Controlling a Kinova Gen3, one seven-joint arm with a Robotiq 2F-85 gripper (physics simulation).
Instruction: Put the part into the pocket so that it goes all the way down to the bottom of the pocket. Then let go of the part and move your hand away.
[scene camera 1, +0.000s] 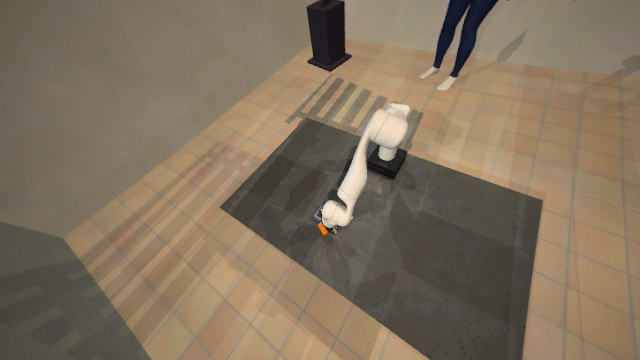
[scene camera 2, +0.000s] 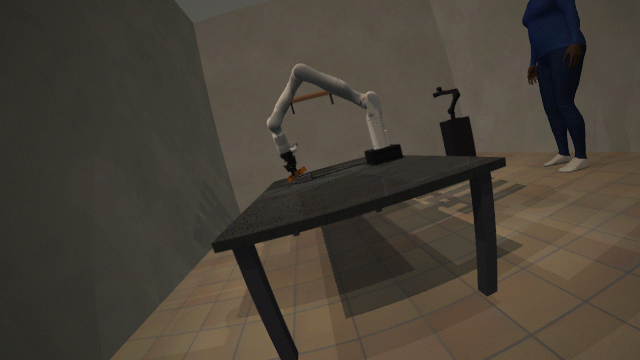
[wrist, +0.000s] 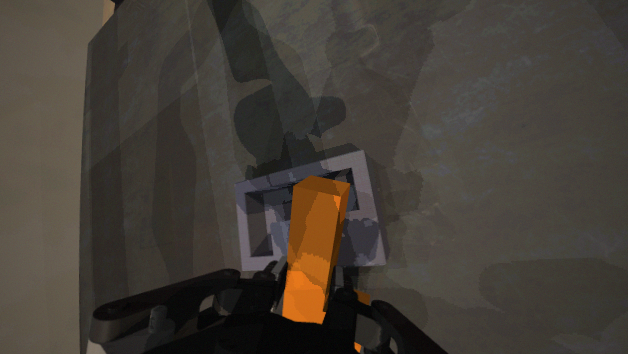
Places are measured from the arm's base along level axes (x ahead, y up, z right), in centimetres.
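Where they show: gripper, fingertip midpoint: (scene camera 2: 295, 174) (wrist: 310, 273); arm's base, link origin: (scene camera 1: 386, 154) (scene camera 2: 381, 147).
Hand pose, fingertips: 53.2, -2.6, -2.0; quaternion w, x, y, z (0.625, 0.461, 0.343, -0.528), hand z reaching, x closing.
Each offset is from my fingertips to the top centre of the thing, as dx, dy, dz. Level surfaces: height alone.
The part is an orange bar @[-1.1, +3.7, -2.1] (scene camera 1: 323, 229) (scene camera 2: 301, 171) (wrist: 314, 235); a smaller bit of orange shows right of the fingers in the wrist view. My gripper (scene camera 2: 293, 172) (wrist: 310, 273) is shut on it. The bar is tilted in the scene camera 2 view. The pocket is a rectangular recess in a grey-lilac block @[-4.2, -1.7, +2.1] (scene camera 1: 317, 215) (scene camera 2: 305, 178) (wrist: 242, 225). In the wrist view the bar's far end overlaps the recess, right of its middle, and hides part of it. The recess's left end and upper right corner show. Whether bar and block touch, I cannot tell.
The block lies on a dark table @[dy -5.3] (scene camera 1: 450, 225) (scene camera 2: 350, 200) (wrist: 500, 175). The arm's black base (scene camera 1: 387, 162) (scene camera 2: 383, 154) stands at the table's far side. A black pedestal (scene camera 1: 326, 35) (scene camera 2: 458, 136) and a person (scene camera 1: 462, 40) (scene camera 2: 555, 100) are beyond the table.
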